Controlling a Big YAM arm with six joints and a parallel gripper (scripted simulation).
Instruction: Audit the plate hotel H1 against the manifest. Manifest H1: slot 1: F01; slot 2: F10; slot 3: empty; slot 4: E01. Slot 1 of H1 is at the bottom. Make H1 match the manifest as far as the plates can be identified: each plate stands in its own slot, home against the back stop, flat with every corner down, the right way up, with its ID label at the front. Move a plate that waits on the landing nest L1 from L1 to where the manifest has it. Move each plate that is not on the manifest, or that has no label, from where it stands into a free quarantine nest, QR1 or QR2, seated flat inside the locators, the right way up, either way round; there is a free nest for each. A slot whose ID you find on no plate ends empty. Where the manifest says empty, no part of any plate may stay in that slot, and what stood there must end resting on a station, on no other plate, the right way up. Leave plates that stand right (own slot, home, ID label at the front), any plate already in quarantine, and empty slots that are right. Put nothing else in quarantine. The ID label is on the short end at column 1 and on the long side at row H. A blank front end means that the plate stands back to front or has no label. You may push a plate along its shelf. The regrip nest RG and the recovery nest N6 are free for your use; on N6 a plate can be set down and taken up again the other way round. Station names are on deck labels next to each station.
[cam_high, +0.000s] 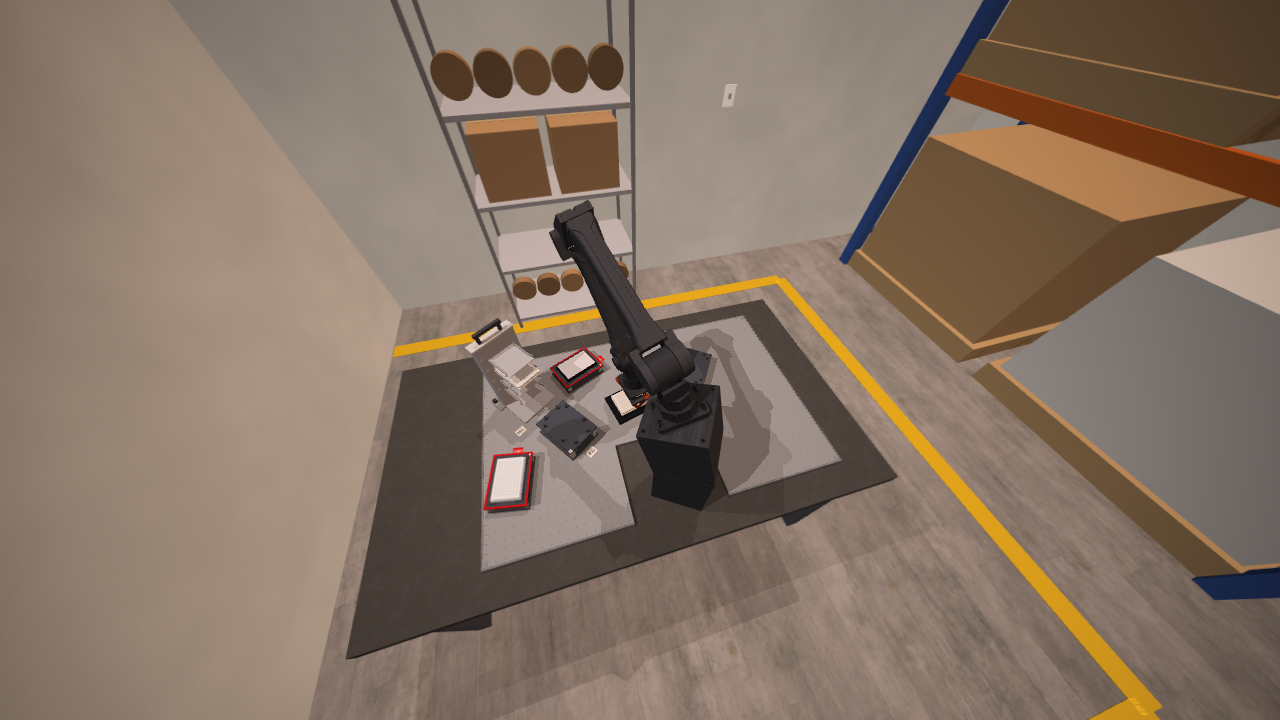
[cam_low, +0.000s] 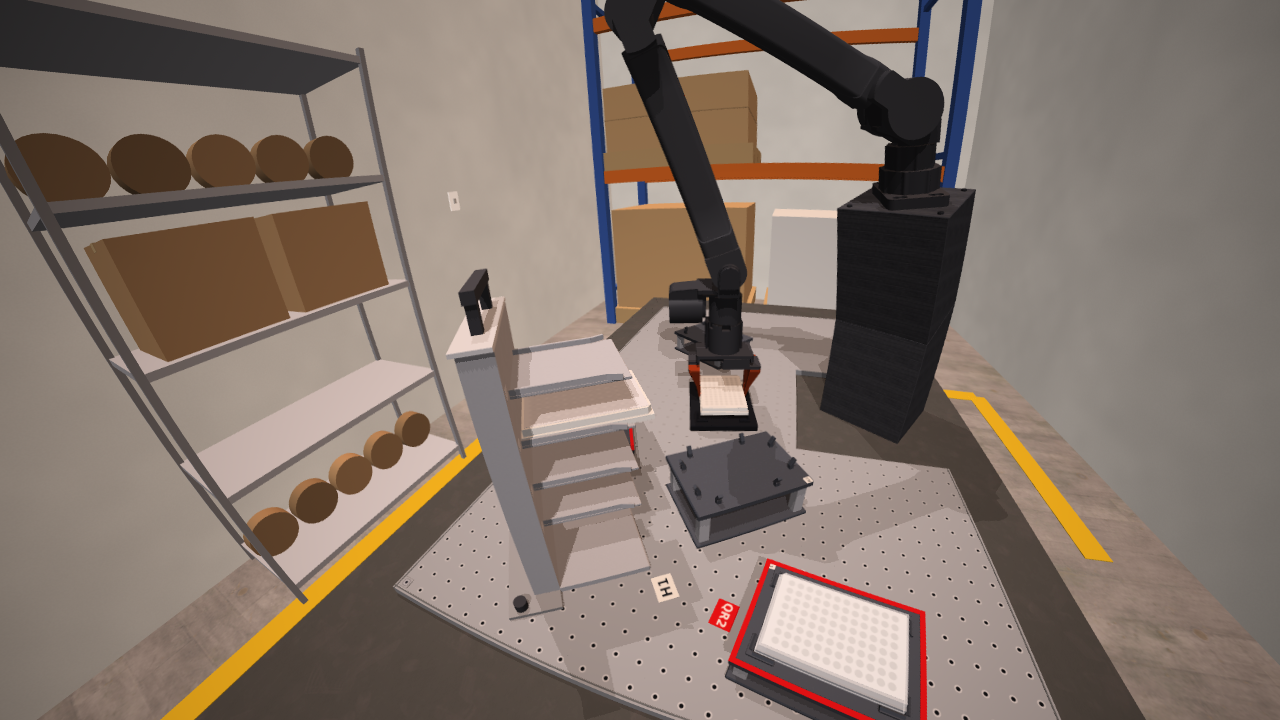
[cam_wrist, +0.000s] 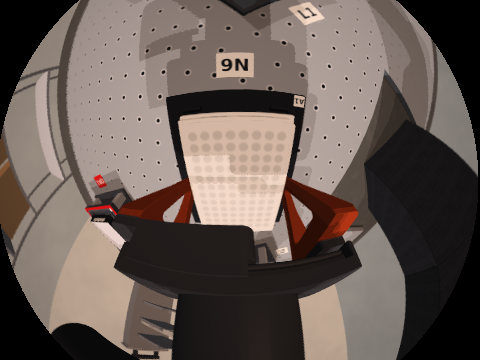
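My gripper is now 30 mm above the flat black nest. The rest, counted from my hand: L1 label: 190 mm to the right, 30 mm below, 20 mm behind; then N6 deck label: 100 mm to the right, 30 mm below, 30 mm ahead; then dark regrip nest: 240 mm to the left, 60 mm behind, 20 mm above.
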